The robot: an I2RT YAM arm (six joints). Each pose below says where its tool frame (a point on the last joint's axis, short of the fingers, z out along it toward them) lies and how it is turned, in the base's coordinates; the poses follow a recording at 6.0 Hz.
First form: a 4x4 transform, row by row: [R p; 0 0 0 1], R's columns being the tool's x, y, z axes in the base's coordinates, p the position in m. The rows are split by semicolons.
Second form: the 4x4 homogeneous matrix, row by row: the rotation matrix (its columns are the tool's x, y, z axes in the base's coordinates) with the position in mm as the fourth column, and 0 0 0 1 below. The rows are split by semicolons. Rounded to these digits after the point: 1 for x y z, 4 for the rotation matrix.
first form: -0.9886 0.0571 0.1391 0.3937; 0.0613 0.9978 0.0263 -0.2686; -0.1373 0.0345 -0.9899 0.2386; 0 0 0 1
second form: -0.9886 0.0571 0.1391 393.7; 0.0613 0.9978 0.0263 -268.6; -0.1373 0.0345 -0.9899 238.6; 0 0 0 1
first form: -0.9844 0.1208 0.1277 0.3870; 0.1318 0.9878 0.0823 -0.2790; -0.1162 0.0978 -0.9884 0.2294; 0 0 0 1
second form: -0.9844 0.1208 0.1277 387.0; 0.1318 0.9878 0.0823 -279.0; -0.1162 0.0978 -0.9884 229.4; 0 0 0 1
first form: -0.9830 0.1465 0.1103 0.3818; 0.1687 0.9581 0.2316 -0.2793; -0.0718 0.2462 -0.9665 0.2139; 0 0 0 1
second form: -0.9830 0.1465 0.1103 381.8; 0.1687 0.9581 0.2316 -279.3; -0.0718 0.2462 -0.9665 213.9; 0 0 0 1
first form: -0.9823 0.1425 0.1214 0.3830; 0.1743 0.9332 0.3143 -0.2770; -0.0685 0.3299 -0.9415 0.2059; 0 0 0 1
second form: -0.9823 0.1425 0.1214 383.0; 0.1743 0.9332 0.3143 -277.0; -0.0685 0.3299 -0.9415 205.9; 0 0 0 1
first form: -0.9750 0.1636 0.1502 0.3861; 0.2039 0.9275 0.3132 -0.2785; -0.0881 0.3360 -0.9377 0.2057; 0 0 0 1
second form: -0.9750 0.1636 0.1502 386.1; 0.2039 0.9275 0.3132 -278.5; -0.0881 0.3360 -0.9377 205.7; 0 0 0 1
